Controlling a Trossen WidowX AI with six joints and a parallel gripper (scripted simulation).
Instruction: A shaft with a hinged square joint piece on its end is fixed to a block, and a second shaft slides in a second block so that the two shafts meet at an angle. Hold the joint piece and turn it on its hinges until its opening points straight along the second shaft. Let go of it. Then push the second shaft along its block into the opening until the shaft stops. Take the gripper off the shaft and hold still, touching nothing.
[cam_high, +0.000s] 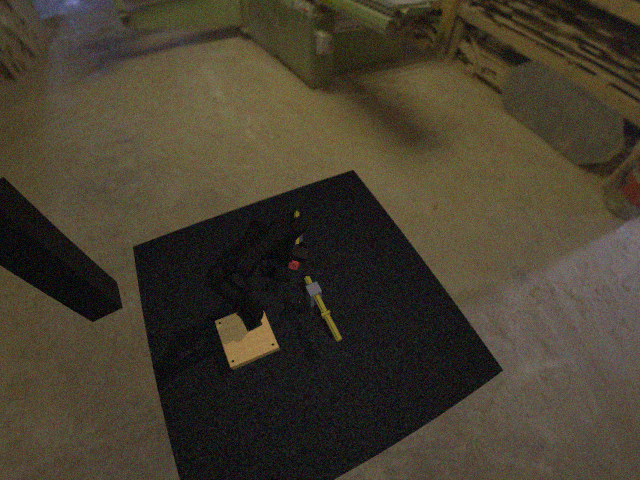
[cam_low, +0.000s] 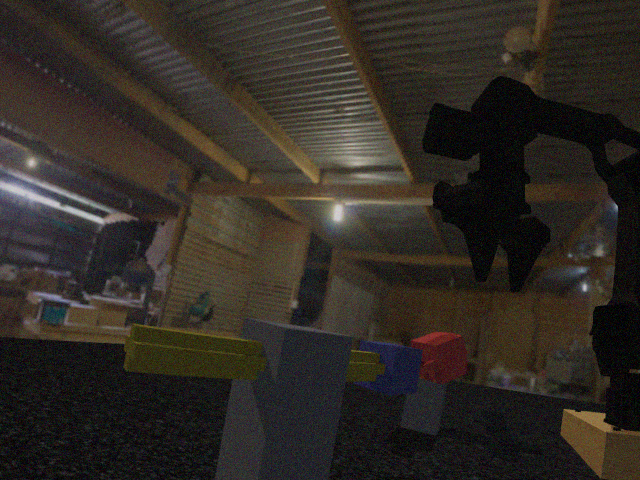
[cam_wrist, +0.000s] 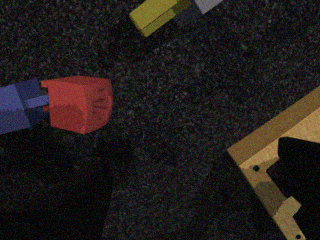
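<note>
My gripper tip is now 60 mm short of the red joint piece, 60 mm to the right of it and 90 mm above it.
</note>
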